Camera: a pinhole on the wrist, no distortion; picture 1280 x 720 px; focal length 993.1 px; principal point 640.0 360.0 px. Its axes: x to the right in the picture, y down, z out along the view. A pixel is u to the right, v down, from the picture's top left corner.
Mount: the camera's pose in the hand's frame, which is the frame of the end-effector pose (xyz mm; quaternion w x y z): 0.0 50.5 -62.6 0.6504 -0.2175 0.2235 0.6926
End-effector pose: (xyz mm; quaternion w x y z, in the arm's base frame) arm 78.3 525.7 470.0 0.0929 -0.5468 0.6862 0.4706
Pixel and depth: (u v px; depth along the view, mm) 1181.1 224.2 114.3
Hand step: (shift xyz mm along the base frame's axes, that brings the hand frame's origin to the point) -142.8 -19.9 89.4
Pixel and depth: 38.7 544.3 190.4
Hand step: -107.8 136.9 -29.4
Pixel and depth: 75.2 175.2 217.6
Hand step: -157.9 104.7 -84.3
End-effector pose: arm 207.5 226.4 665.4 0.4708 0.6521 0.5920 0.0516
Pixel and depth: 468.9 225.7 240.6
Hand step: 223.1 -35.8 7.8
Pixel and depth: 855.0 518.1 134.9
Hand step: 121.6 -14.4 99.0
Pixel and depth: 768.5 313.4 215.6
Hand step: 206.3 -18.0 80.8
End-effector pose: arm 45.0 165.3 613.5 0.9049 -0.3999 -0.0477 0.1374
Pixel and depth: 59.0 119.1 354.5
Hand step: 2.3 334.4 157.2
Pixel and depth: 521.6 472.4 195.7
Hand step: -74.1 165.4 -33.5
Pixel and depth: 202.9 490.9 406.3
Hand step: -148.6 343.7 145.8
